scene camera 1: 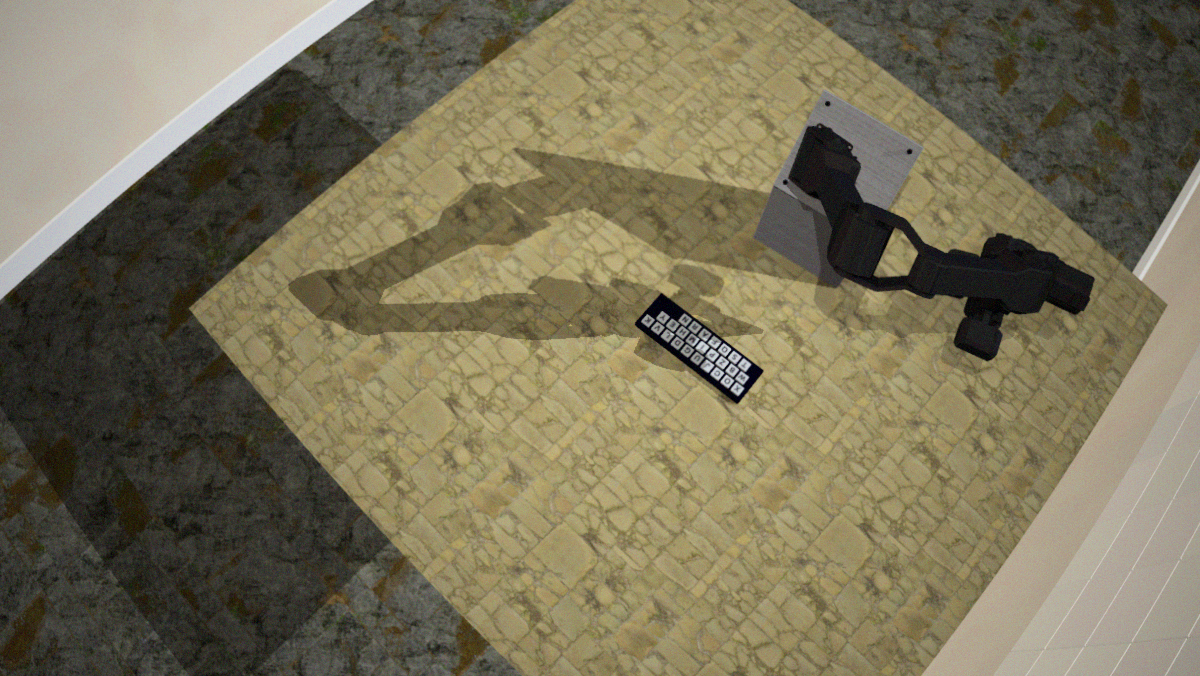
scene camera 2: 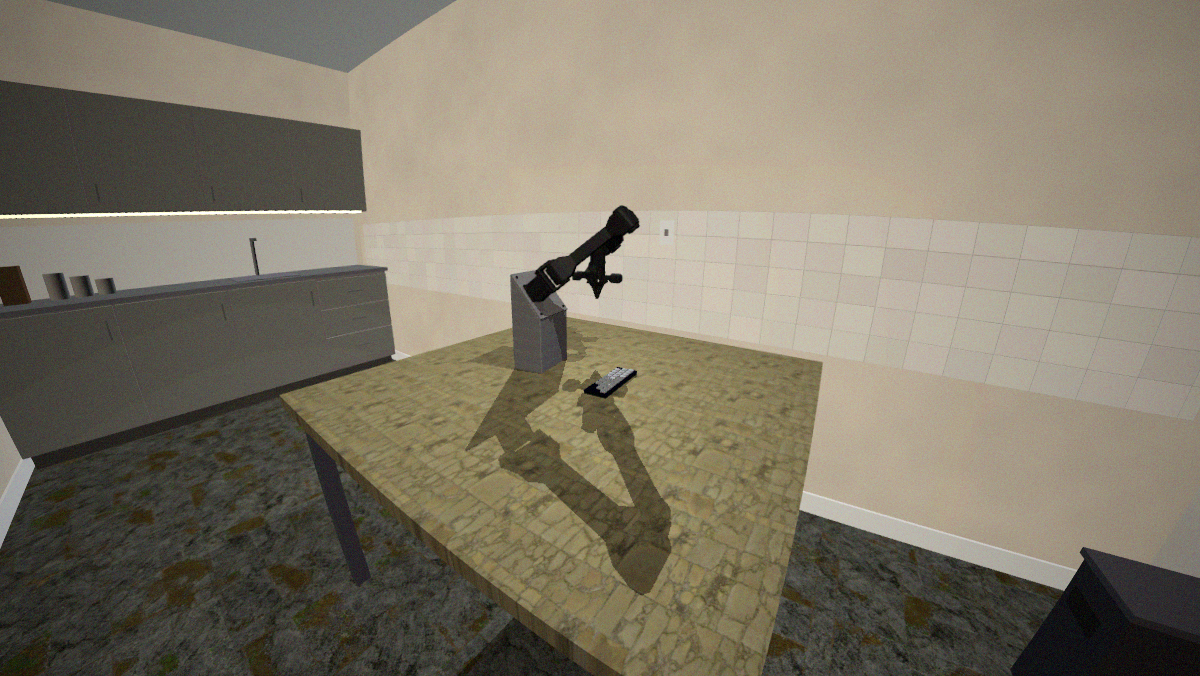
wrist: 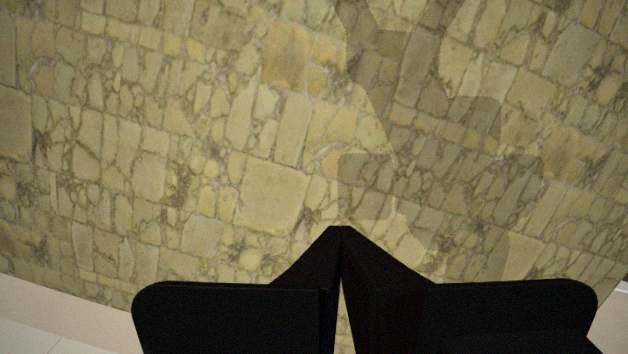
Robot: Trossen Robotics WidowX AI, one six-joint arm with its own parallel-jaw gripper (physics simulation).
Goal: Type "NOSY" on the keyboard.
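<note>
The black keyboard with several rows of white letter keys lies flat on the table. In scene camera 1 its letters look upside down; a Y key shows near its upper left end, and an S key near its right end. The keyboard does not show in the wrist view. My gripper is shut and empty, its two black fingertips touching and pointing down. It hangs high above the table, off to one side of the keyboard and apart from it. In scene camera 1 the arm hides the fingertips.
The stone-patterned table carries the grey robot base. The arm's shadow falls across the table and partly over the keyboard. A tiled wall stands behind the table. A kitchen counter and a dark cabinet stand apart from it.
</note>
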